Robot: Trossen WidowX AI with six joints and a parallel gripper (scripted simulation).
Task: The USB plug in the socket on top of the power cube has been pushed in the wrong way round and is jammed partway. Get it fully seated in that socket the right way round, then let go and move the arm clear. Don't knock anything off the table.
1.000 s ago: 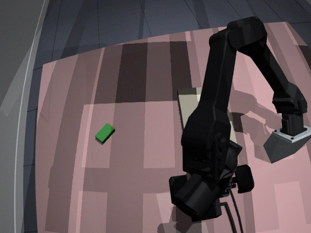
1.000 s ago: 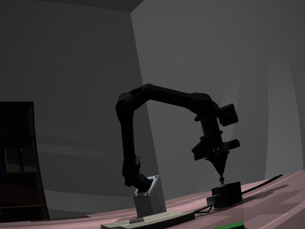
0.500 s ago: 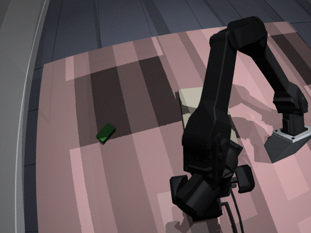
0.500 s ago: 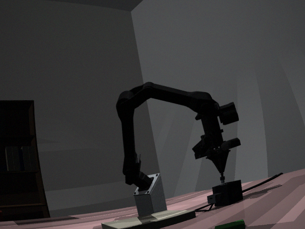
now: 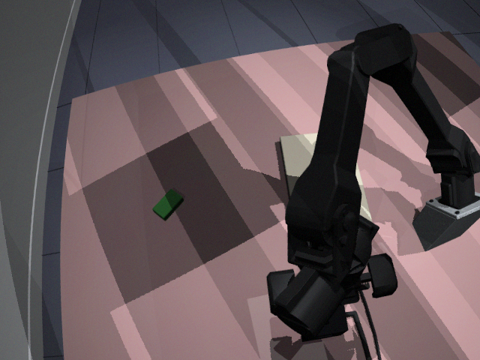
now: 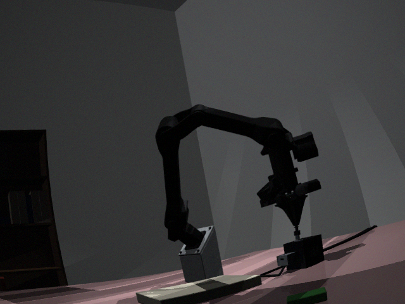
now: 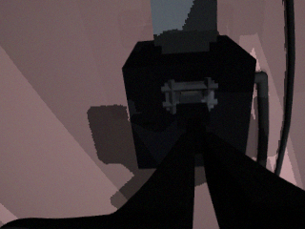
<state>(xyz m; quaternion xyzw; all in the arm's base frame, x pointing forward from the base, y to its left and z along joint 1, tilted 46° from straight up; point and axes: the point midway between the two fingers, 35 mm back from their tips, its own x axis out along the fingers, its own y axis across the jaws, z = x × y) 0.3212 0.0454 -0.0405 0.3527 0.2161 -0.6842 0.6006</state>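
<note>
The USB plug lies 20 mm below my gripper tip. Round my gripper tip: beige slab (260 mm to the right, 120 mm behind, 110 mm below); then green block (330 mm to the right, 220 mm ahead, 110 mm below).
</note>
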